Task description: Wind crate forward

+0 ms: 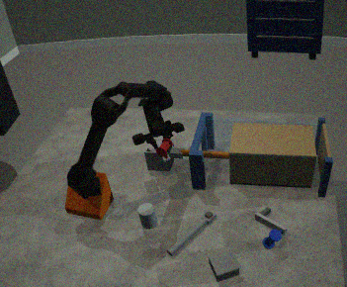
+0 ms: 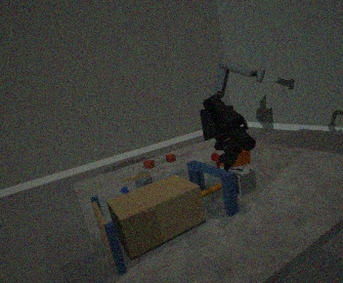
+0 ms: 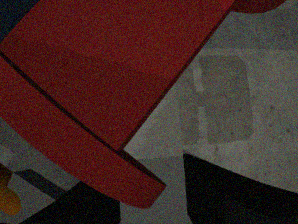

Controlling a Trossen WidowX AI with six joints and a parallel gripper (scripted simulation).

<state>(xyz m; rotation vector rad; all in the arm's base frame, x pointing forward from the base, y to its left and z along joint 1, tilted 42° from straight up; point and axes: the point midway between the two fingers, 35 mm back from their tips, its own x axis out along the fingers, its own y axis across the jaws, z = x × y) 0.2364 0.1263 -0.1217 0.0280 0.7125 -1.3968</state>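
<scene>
Now: the winch handle with red knob 2 cm above my gripper tip. The rest, counted from my gripper tip: red handle 5 cm above, 3 cm to the right, 1 cm ahead; grey block 43 cm to the right, 22 cm ahead, 7 cm below; grey winch 6 cm below, 5 cm to the left, 4 cm behind.
</scene>
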